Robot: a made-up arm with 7 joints. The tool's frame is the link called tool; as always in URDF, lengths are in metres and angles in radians. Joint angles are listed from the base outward. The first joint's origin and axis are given. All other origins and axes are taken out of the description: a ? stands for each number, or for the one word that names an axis. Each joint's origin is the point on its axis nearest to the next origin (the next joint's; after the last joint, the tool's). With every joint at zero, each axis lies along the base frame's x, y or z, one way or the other. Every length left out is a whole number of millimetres.
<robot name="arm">
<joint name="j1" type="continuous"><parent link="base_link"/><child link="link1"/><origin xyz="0.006 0.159 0.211" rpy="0 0 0"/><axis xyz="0 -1 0"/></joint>
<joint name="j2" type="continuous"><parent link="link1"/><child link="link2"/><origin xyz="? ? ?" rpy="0 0 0"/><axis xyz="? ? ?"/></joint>
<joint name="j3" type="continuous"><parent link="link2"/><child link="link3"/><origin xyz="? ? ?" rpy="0 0 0"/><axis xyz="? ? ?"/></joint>
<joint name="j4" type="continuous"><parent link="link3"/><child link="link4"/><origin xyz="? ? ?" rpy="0 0 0"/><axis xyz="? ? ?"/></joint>
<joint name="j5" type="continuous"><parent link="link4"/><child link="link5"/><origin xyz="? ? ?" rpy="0 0 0"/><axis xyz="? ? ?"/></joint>
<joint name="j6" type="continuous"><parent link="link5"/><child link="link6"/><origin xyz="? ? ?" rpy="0 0 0"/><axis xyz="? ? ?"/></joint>
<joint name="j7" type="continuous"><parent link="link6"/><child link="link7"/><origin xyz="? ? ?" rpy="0 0 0"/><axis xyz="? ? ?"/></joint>
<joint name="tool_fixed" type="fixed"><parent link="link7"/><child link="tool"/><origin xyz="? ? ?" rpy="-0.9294 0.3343 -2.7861"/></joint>
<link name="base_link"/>
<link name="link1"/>
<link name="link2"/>
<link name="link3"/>
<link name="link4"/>
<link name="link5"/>
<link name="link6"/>
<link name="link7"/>
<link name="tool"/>
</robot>
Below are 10 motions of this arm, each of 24 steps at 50 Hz.
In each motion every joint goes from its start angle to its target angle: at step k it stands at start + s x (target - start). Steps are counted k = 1, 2, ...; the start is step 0. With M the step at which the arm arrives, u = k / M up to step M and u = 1 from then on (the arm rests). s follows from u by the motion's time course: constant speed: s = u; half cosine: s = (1 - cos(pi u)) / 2; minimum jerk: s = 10 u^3 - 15 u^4 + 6 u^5.
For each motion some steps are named. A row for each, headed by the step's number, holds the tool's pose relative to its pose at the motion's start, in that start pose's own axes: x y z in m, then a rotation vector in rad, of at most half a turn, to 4 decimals.
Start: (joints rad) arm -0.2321 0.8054 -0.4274 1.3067 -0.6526 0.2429 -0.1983
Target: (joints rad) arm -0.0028 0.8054 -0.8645 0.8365 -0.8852 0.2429 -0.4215
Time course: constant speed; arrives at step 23
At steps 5, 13, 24:
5: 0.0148 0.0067 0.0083 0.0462 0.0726 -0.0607
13: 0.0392 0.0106 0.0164 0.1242 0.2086 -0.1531
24: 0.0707 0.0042 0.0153 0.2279 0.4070 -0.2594

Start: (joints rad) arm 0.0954 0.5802 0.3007 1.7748 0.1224 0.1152 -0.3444
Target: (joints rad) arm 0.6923 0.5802 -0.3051 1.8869 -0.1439 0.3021 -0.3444
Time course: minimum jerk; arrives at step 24
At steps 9, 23, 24:
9: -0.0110 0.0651 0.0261 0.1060 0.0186 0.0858
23: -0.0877 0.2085 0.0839 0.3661 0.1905 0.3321
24: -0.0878 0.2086 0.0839 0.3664 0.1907 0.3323

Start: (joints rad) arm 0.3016 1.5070 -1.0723 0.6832 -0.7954 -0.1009 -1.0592
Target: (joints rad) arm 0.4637 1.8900 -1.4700 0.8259 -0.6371 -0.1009 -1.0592
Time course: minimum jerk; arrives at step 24
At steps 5, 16, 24:
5: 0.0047 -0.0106 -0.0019 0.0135 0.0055 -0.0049
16: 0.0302 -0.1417 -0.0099 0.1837 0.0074 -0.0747
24: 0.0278 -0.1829 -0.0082 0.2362 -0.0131 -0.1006

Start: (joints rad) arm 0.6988 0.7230 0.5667 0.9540 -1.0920 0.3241 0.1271
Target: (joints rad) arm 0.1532 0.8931 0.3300 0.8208 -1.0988 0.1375 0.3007
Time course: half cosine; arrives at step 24
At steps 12, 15, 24:
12: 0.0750 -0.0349 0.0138 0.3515 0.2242 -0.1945
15: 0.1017 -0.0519 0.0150 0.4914 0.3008 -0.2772
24: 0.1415 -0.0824 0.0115 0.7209 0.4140 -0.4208

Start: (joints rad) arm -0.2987 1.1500 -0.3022 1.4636 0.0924 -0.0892 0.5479
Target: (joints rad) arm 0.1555 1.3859 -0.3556 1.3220 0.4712 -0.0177 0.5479
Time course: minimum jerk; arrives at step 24
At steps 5, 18, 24:
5: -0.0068 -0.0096 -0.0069 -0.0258 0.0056 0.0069
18: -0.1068 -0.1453 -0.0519 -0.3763 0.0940 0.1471
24: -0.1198 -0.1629 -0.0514 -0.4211 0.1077 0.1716

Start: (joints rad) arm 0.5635 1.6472 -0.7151 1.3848 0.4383 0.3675 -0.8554
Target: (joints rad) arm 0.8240 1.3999 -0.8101 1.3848 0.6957 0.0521 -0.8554
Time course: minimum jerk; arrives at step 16
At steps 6, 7, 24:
6: -0.0086 0.0170 0.0260 -0.0365 -0.1601 0.1012
7: -0.0135 0.0245 0.0358 -0.0525 -0.2222 0.1430
24: -0.0574 0.0731 0.0827 -0.1554 -0.5604 0.3946

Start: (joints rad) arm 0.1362 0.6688 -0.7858 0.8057 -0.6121 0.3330 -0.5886
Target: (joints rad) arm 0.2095 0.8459 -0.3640 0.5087 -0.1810 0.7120 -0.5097
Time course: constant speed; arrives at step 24
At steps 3, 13, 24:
3: 0.0198 -0.0139 -0.0064 -0.0323 -0.0789 -0.1173
13: 0.0748 -0.0634 -0.0237 -0.1445 -0.3713 -0.4826
24: 0.1180 -0.1186 -0.0377 -0.2702 -0.7498 -0.8247

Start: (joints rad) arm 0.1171 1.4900 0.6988 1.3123 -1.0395 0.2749 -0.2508
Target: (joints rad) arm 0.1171 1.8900 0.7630 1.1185 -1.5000 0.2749 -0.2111
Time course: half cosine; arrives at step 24
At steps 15, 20, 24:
15: 0.0449 -0.0019 -0.1397 -0.0083 0.4514 -0.2230
20: 0.0511 -0.0068 -0.1907 -0.0147 0.5991 -0.3117
24: 0.0520 -0.0086 -0.2049 -0.0167 0.6390 -0.3373

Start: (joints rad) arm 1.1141 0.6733 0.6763 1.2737 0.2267 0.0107 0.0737
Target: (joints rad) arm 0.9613 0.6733 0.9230 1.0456 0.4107 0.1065 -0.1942
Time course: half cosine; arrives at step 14
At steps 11, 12, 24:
11: 0.0100 -0.1133 -0.0223 -0.5574 -0.0470 -0.1304
12: 0.0098 -0.1208 -0.0232 -0.5947 -0.0486 -0.1393
24: 0.0096 -0.1270 -0.0239 -0.6257 -0.0498 -0.1467

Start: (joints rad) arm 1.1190 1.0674 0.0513 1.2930 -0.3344 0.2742 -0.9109
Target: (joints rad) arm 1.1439 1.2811 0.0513 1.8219 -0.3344 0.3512 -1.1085
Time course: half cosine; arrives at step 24
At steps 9, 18, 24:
9: -0.0340 0.0333 -0.0400 -0.1240 0.0571 0.1499
18: -0.1080 0.0687 -0.1050 -0.3301 0.1351 0.4219
24: -0.1299 0.0729 -0.1206 -0.3823 0.1504 0.4966

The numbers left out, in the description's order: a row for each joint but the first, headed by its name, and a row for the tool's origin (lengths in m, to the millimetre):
j2: xyz -0.006 0 -0.004, axis 1 0 0
j3: xyz 0 0.002 -0.336, axis 0 0 1
j4: xyz -0.016 0.023 0, axis 0 -1 0
j5: xyz -0.029 0 -0.314, axis 0 0 1
j6: xyz -0.002 -0.024 0, axis 0 1 0
j7: xyz -0.053 0 -0.007, axis -1 0 0
tool: xyz 0 0.008 0.014

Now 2 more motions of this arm.
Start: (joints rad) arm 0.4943 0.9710 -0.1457 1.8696 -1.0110 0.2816 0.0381
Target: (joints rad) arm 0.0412 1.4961 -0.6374 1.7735 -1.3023 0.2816 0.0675
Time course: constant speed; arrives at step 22
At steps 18, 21, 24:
18: 0.0012 -0.0464 0.1058 0.8708 0.4445 0.0755
21: 0.0033 -0.0620 0.1202 1.0111 0.5263 0.1078
24: 0.0042 -0.0676 0.1245 1.0573 0.5541 0.1198

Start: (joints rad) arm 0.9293 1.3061 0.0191 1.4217 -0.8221 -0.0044 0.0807
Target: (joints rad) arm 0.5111 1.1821 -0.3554 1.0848 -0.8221 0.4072 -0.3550
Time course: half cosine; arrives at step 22
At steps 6, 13, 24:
6: -0.0022 0.0241 0.0484 0.0593 -0.0404 -0.0304
13: -0.0196 0.0491 0.1877 0.2445 -0.0669 -0.1506
24: -0.0395 0.0290 0.2900 0.4024 0.0053 -0.2479

